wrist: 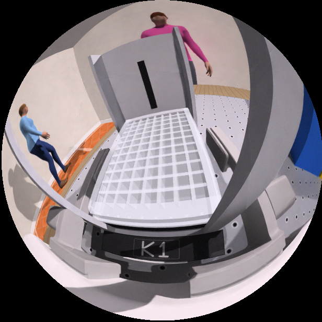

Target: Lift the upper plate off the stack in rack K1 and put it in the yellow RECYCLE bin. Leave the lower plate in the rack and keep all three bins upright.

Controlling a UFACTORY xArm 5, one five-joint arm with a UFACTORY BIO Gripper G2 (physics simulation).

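In the wrist view, the upper white gridded plate (153,199) lies flat in rack K1 (120,65), its long sides running towards the rack's tall grey back panel. The lower plate cannot be clearly told apart under it. My gripper (159,160) is open and empty. Its two grey fingertips stand on either side of the plate's long sides, with a gap on the right. The finger bases show at the lower left and lower right. The yellow RECYCLE bin cannot be clearly made out.
Large curved grey rack walls (267,85) rise close on the right and thinly on the left. A blue bin (309,137) stands at the far right, on a perforated table top (220,112). A black K1 label (154,248) faces me. Two people stand beyond.
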